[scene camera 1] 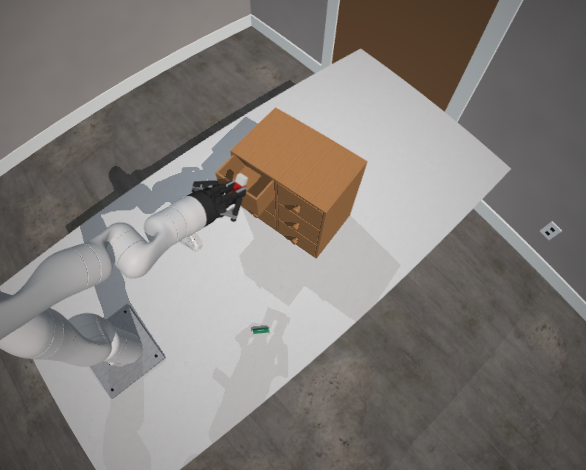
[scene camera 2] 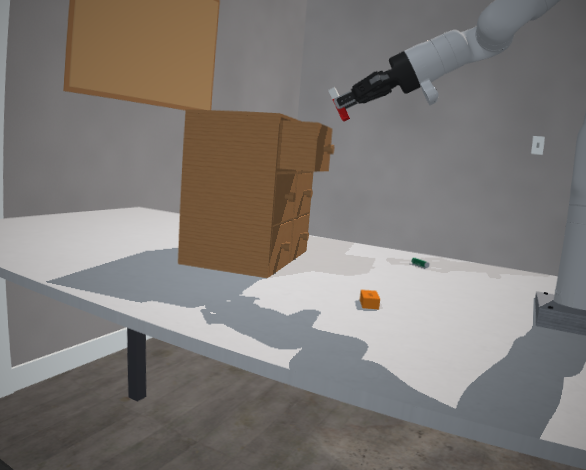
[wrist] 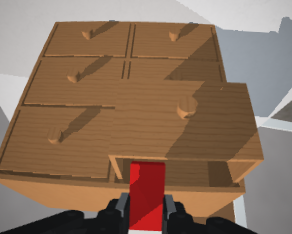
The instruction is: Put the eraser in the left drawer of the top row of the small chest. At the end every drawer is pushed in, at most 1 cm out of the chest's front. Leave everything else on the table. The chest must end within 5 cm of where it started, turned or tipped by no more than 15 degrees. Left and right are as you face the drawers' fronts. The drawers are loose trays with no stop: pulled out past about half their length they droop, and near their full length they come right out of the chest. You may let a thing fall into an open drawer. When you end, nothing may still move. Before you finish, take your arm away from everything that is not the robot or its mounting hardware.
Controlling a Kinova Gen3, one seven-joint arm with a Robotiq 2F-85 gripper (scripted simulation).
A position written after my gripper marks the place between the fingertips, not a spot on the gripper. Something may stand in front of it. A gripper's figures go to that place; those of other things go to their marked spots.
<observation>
My gripper (scene camera 2: 336,105): 93 cm from the lens. A wooden chest (scene camera 2: 229,166) is 87 cm from the lens.
</observation>
